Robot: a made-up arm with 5 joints. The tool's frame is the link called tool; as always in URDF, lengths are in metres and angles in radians. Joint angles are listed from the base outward. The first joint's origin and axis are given. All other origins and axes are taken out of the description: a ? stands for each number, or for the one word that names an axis. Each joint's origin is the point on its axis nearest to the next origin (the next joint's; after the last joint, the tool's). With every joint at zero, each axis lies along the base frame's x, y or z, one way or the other. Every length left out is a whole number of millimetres.
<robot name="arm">
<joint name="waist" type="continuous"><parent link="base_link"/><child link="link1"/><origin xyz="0 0 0.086" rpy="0 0 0"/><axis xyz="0 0 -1"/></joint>
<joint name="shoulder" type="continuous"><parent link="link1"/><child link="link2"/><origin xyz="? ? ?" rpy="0 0 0"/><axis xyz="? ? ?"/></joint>
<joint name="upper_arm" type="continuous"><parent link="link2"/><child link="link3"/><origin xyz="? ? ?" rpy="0 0 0"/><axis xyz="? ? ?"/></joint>
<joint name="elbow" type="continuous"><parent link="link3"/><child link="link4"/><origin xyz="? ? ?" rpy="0 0 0"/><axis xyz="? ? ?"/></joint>
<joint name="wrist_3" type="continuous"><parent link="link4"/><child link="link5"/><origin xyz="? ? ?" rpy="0 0 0"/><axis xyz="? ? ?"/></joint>
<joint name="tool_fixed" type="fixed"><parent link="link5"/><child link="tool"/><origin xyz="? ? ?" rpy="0 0 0"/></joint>
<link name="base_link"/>
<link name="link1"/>
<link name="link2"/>
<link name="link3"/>
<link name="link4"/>
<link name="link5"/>
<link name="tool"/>
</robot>
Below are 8 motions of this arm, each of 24 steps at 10 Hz.
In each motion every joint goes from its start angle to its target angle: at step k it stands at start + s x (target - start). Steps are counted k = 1, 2, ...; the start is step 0. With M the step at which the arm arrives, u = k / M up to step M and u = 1 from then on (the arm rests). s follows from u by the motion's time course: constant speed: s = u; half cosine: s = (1 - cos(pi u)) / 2; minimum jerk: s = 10 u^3 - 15 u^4 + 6 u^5.
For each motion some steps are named. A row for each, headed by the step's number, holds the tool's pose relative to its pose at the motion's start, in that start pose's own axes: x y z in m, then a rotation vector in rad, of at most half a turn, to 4 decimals.
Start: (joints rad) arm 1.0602 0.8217 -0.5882 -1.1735 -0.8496
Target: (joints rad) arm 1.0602 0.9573 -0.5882 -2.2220 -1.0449
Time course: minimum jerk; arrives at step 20
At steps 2, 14, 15, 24:
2: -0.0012 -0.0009 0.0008 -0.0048 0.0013 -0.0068
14: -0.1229 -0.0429 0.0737 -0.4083 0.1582 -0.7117
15: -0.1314 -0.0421 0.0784 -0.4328 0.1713 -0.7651
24: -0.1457 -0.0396 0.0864 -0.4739 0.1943 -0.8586

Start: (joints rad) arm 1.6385 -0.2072 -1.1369 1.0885 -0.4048
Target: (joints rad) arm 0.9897 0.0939 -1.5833 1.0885 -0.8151
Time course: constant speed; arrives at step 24
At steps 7, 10, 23, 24:
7: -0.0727 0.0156 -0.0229 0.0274 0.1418 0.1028
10: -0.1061 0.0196 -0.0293 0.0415 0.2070 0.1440
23: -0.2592 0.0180 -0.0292 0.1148 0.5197 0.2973
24: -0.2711 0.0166 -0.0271 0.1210 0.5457 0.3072

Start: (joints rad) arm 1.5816 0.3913 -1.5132 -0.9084 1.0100
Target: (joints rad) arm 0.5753 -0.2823 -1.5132 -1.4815 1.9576
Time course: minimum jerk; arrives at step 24
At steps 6, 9, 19, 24:
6: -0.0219 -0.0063 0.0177 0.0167 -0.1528 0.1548
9: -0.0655 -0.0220 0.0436 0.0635 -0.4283 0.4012
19: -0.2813 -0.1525 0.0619 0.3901 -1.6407 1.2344
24: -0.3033 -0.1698 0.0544 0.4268 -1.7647 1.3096

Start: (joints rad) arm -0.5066 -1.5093 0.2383 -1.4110 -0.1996
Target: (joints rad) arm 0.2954 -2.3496 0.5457 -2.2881 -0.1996
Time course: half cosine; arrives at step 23
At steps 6, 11, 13, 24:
6: 0.0302 0.0244 -0.0212 -0.0016 -0.0405 0.1012
11: 0.0649 0.0834 -0.0339 0.0186 -0.1994 0.2529
13: 0.0688 0.1085 -0.0272 0.0378 -0.2968 0.2933
24: 0.0379 0.1537 0.0231 0.1326 -0.6352 0.2910

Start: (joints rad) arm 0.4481 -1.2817 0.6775 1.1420 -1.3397
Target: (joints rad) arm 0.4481 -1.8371 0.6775 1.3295 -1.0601
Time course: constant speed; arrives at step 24
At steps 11, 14, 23, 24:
11: 0.0548 -0.0679 -0.0386 0.2474 -0.0524 0.1811
14: 0.0701 -0.0838 -0.0522 0.3200 -0.0686 0.2243
23: 0.1158 -0.1234 -0.0999 0.5499 -0.1198 0.3365
24: 0.1208 -0.1271 -0.1058 0.5765 -0.1257 0.3472

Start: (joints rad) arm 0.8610 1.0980 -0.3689 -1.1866 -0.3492
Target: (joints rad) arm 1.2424 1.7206 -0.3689 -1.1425 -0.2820
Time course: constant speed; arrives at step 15
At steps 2, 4, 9, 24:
2: -0.0190 -0.0215 -0.0031 0.0253 -0.0248 -0.0920
4: -0.0411 -0.0401 -0.0062 0.0478 -0.0538 -0.1838
9: -0.1076 -0.0724 -0.0141 0.0919 -0.1449 -0.4109
24: -0.2007 -0.0807 -0.0265 0.1223 -0.2884 -0.6742

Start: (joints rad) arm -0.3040 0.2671 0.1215 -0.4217 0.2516
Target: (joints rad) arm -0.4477 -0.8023 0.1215 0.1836 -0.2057
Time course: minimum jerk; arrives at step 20
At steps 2, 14, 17, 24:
2: 0.0008 0.0016 -0.0040 0.0076 0.0117 0.0030
14: -0.1479 0.2139 -0.3281 0.5934 1.2385 0.2479
17: -0.2085 0.2463 -0.3540 0.6617 1.4543 0.2712
24: -0.2211 0.2521 -0.3578 0.6741 1.4967 0.2748

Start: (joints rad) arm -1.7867 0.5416 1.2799 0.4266 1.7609
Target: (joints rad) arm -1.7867 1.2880 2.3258 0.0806 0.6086
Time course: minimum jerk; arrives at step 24
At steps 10, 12, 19, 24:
10: 0.1634 0.0416 -0.1020 0.3477 0.4935 0.3843
12: 0.2238 0.0925 -0.1480 0.4478 0.7123 0.6049
19: 0.3121 0.3127 -0.2458 0.5298 1.2884 1.3564
24: 0.3128 0.3497 -0.2541 0.5151 1.3634 1.4802

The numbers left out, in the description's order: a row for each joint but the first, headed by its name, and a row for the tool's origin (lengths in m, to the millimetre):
shoulder: xyz 0.045 0.204 0, axis 0 -1 0
upper_arm: xyz 0.381 0 0.102, axis 0 0 1
elbow: xyz -0.062 -0.011 0, axis 1 0 0
wrist_3: xyz 0 -0.166 -0.085, axis 0 -1 0
tool: xyz 0.029 0 0.069

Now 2 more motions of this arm.
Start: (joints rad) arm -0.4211 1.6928 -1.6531 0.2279 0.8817
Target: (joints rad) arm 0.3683 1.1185 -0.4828 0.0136 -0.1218
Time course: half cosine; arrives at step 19
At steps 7, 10, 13, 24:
7: 0.0068 -0.0336 -0.1100 0.0716 0.1474 0.4635
10: 0.0318 -0.0237 -0.1974 -0.0450 0.2660 0.8346
13: 0.0603 0.0074 -0.2786 -0.2919 0.3754 1.1382
24: 0.0904 0.0463 -0.3586 -0.6377 0.4772 1.3496

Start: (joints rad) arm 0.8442 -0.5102 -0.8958 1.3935 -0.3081
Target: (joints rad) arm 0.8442 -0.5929 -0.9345 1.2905 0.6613
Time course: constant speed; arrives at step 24
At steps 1, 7, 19, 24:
1: -0.0032 -0.0014 0.0017 -0.0060 -0.0416 -0.0043
7: -0.0230 -0.0086 0.0092 -0.0456 -0.2909 -0.0248
19: -0.0636 -0.0202 0.0106 -0.1399 -0.7874 -0.0366
24: -0.0790 -0.0246 0.0060 -0.1835 -0.9930 -0.0286

